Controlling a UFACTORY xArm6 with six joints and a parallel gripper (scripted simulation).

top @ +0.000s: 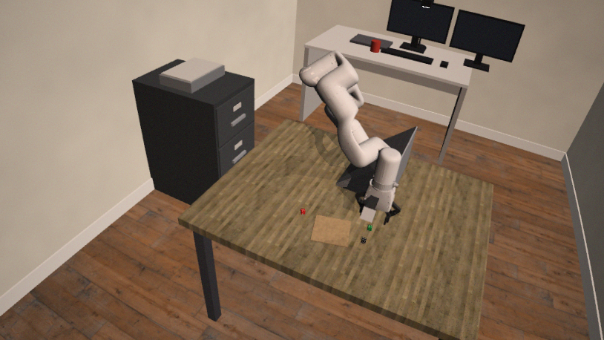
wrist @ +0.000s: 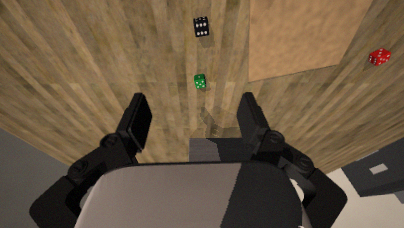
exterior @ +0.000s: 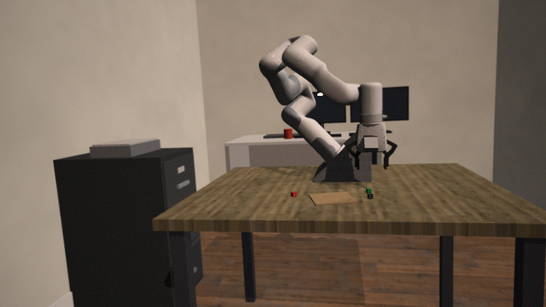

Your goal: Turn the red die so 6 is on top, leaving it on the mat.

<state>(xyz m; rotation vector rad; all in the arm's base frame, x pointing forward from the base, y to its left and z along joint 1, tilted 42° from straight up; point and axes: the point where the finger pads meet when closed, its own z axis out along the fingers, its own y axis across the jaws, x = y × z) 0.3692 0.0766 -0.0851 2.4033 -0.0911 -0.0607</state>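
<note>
Now: hand 280 mm to the left of the red die and 100 mm above it. Round my hand: tan mat: 40 mm ahead, 140 mm to the right, 100 mm below; black die: 40 mm ahead, 10 mm to the right, 100 mm below; green die: 40 mm behind, 10 mm to the right, 100 mm below.
</note>
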